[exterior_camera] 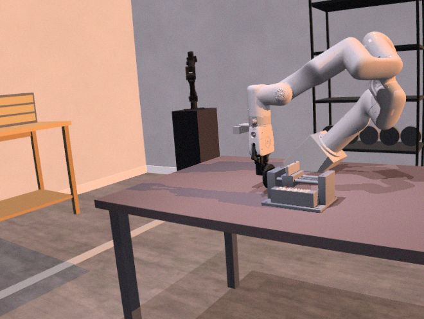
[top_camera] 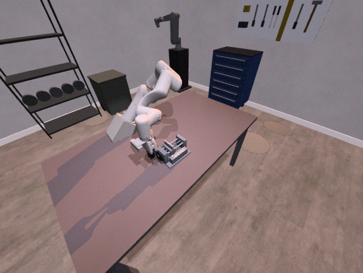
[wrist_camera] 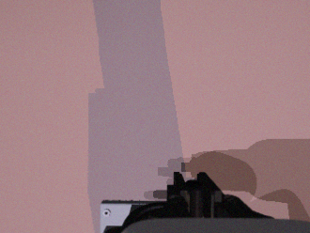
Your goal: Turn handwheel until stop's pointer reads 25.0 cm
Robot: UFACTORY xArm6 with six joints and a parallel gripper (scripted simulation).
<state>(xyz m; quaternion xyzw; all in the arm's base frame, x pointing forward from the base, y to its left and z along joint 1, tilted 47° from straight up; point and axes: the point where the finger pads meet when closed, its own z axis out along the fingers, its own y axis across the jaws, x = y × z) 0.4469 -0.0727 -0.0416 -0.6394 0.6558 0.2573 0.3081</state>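
My hand is 2 cm to the right of the black handwheel, 1 cm short of it and 1 cm above it. Also, from my hand: sliding stop block 13 cm to the left, 3 cm ahead.
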